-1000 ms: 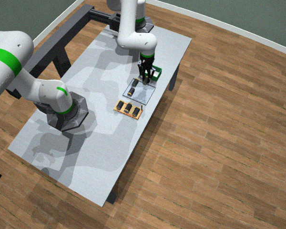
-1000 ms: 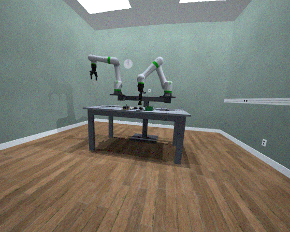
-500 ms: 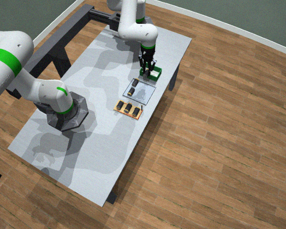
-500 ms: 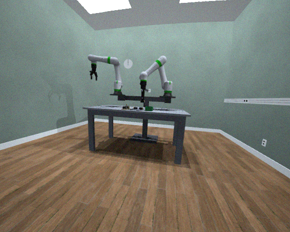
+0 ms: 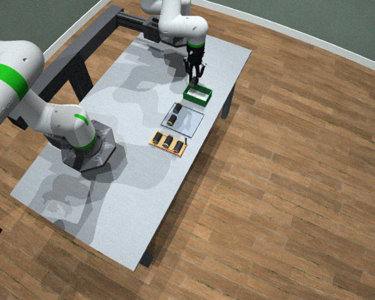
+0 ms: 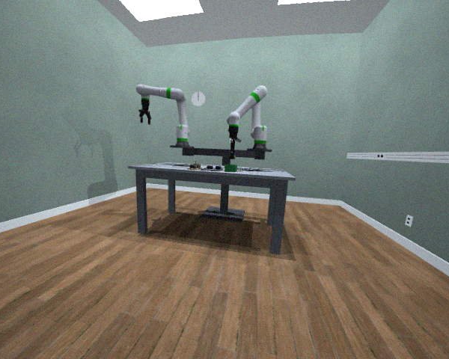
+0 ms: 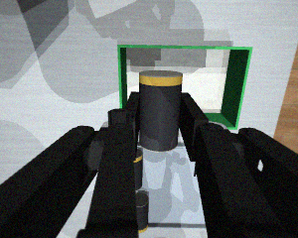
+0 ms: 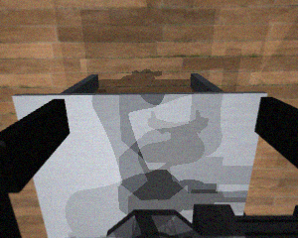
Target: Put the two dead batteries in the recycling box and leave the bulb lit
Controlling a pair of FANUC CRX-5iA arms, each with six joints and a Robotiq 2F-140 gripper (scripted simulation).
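Right now my left hand is 3 cm short of the green recycling box and 14 cm above it. The rest, counted from my left hand: tray 3 cm ahead, 19 cm to the right, 15 cm below.
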